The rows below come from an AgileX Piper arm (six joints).
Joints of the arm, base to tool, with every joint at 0 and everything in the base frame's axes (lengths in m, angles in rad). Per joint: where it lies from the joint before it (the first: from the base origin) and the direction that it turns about. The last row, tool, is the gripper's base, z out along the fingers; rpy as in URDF.
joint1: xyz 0 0 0.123 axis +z
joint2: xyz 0 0 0 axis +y
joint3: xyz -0.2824 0 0.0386 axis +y
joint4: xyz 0.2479 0 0.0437 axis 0.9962 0 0.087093
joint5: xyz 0 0 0 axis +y
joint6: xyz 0.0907 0 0.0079 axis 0.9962 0 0.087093
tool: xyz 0 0 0 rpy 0 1.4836 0
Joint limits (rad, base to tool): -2.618..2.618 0..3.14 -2.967..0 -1.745..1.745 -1.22..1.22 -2.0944..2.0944
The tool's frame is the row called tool.
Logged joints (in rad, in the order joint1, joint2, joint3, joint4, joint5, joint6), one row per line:
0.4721 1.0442 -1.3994 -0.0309 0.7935 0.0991
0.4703 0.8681 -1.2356 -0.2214 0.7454 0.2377
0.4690 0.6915 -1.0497 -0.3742 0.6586 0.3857
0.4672 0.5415 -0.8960 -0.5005 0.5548 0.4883
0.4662 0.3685 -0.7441 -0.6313 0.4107 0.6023
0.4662 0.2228 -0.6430 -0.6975 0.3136 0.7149
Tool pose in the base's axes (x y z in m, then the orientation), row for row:
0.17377 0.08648 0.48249 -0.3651 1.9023 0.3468
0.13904 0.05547 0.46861 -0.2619 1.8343 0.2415
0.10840 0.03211 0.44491 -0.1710 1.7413 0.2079
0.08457 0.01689 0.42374 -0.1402 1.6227 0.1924
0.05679 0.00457 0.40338 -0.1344 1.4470 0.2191
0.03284 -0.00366 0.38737 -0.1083 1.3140 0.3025
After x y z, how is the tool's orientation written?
As a rotation vector, in radians.
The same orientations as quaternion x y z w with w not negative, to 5 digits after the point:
-0.15449 0.80494 0.14675 0.55377
-0.11271 0.78942 0.10393 0.59439
-0.07486 0.76232 0.09102 0.63639
-0.06250 0.72343 0.08578 0.68220
-0.06131 0.66012 0.09995 0.74195
-0.05011 0.60804 0.13998 0.77986

